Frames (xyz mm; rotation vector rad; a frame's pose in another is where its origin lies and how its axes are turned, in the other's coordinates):
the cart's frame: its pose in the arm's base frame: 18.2 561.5 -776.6 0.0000 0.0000 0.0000
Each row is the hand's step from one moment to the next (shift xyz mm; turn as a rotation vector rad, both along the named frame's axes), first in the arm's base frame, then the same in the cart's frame.
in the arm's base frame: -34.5 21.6 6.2 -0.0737 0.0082 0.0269
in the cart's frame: -34.5 21.6 6.2 -0.0737 0.0082 0.0269
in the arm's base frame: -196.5 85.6 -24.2 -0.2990 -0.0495 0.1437
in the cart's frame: -196.5 85.6 -24.2 -0.2990 -0.0495 0.1437
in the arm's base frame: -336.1 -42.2 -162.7 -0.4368 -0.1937 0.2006
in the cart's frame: -336.1 -42.2 -162.7 -0.4368 -0.1937 0.2006
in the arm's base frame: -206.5 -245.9 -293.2 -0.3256 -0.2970 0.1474
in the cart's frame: -206.5 -245.9 -293.2 -0.3256 -0.2970 0.1474
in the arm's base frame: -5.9 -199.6 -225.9 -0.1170 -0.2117 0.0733
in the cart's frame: -5.9 -199.6 -225.9 -0.1170 -0.2117 0.0733
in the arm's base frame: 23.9 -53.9 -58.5 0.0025 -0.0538 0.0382
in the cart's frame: 23.9 -53.9 -58.5 0.0025 -0.0538 0.0382
